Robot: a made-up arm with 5 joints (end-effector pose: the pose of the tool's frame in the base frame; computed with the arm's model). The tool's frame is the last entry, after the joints.
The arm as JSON. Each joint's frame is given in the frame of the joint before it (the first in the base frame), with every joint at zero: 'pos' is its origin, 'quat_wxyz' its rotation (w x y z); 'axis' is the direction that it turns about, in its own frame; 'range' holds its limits. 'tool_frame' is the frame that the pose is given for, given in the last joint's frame.
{
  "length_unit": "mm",
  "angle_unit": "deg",
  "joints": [
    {
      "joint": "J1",
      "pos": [
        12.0,
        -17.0,
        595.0
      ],
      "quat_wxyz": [
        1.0,
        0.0,
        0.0,
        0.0
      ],
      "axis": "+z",
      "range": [
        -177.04,
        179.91
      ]
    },
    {
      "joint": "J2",
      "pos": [
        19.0,
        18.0,
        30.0
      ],
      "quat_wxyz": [
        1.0,
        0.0,
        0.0,
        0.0
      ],
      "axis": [
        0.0,
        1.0,
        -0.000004
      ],
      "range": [
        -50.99,
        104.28
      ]
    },
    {
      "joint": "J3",
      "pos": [
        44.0,
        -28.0,
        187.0
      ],
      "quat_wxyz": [
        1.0,
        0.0,
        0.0,
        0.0
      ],
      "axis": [
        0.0,
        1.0,
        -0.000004
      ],
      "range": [
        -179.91,
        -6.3
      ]
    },
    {
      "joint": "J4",
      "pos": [
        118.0,
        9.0,
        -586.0
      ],
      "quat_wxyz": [
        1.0,
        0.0,
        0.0,
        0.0
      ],
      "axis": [
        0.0,
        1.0,
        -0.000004
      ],
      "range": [
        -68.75,
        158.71
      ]
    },
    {
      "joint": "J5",
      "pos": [
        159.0,
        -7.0,
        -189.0
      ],
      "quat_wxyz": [
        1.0,
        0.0,
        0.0,
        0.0
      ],
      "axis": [
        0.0,
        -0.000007,
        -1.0
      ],
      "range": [
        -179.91,
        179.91
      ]
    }
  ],
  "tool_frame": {
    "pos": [
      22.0,
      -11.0,
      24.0
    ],
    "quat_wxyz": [
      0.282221,
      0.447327,
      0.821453,
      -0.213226
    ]
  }
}
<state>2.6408 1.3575 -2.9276 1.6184 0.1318</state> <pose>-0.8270 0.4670 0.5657 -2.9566 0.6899 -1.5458</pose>
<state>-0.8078 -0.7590 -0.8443 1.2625 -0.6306</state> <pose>0.5150 -0.5487 0.8337 3.0670 1.0291 1.8570</pose>
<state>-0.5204 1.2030 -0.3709 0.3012 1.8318</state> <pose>-0.2037 0.0762 -0.0298 -0.8089 1.1632 1.8823</pose>
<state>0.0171 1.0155 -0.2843 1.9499 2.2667</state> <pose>-0.2856 -0.0399 0.2584 0.1637 -0.2539 -3.0667</pose>
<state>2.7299 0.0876 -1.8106 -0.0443 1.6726</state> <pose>-0.6857 0.3190 1.1881 2.3991 -0.8809 -2.9218</pose>
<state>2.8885 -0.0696 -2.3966 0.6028 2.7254</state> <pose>-0.4155 0.1006 1.5220 -2.0255 -0.9483 2.1695</pose>
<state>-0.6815 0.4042 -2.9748 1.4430 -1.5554</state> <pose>0.4654 -0.3669 1.4196 -1.1371 1.0008 -1.6065</pose>
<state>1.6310 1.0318 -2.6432 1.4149 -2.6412</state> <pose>-0.0578 0.9377 0.6914 -2.7613 0.6738 0.3424</pose>
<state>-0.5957 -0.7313 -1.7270 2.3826 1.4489</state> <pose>0.2992 -0.2494 1.1694 -3.0766 0.6567 0.1071</pose>
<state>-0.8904 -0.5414 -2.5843 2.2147 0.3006</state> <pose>0.0494 -0.1030 1.4343 2.0814 0.6308 0.2035</pose>
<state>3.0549 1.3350 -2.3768 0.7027 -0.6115</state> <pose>-0.9882 0.0743 0.3374 3.0577 1.0246 -0.5895</pose>
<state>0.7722 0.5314 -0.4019 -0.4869 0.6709</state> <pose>0.3265 0.2470 0.0723 2.8193 0.6436 2.0071</pose>
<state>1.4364 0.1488 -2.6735 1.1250 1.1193</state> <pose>0.1143 0.4965 1.4780 2.1673 -0.2466 2.1913</pose>
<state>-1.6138 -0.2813 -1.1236 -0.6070 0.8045</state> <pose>-0.0489 -0.7000 1.0573 1.4629 -0.4154 -0.6651</pose>
